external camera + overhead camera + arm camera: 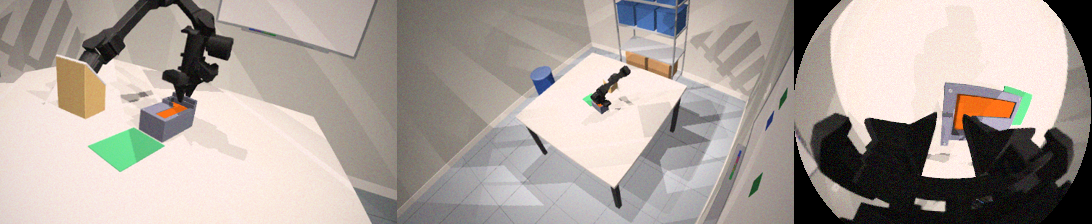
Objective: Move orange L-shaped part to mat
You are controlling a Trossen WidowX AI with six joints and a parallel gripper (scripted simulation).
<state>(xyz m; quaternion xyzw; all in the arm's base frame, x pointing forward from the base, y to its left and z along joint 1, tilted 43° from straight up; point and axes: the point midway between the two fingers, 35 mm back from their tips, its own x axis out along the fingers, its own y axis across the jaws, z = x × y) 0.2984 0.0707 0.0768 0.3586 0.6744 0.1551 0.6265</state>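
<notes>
Right now the orange L-shaped part is 20 mm behind my gripper tip, 50 mm to the right of it and 30 mm below it. Also, from my gripper tip: green mat 70 mm behind, 210 mm to the right, 90 mm below.
</notes>
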